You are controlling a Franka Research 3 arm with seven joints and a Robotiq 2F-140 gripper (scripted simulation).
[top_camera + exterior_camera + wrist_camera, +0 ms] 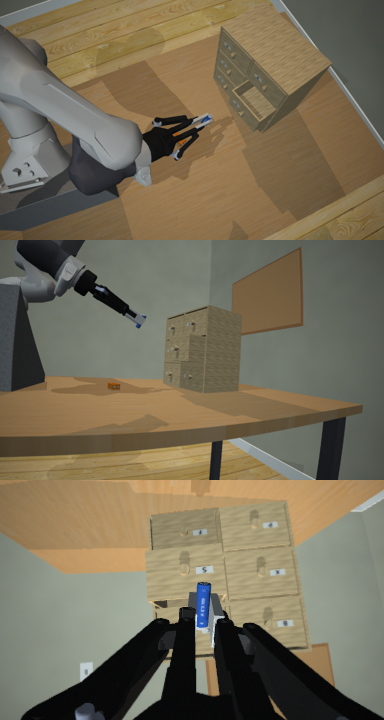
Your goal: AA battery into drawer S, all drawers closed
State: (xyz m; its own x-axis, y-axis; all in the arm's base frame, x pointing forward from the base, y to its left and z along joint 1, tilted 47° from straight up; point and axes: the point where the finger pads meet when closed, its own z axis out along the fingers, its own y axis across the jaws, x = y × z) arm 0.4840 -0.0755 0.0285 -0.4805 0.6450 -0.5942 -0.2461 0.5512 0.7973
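Now: the blue AA battery 20 mm ahead of my hand, 10 mm to the left of it and 10 mm below it. The rest, counted from my hand: small orange object (50 mm behind, 40 mm to the left, 240 mm below); then drawer (240 mm ahead, 50 mm to the left, 110 mm below).
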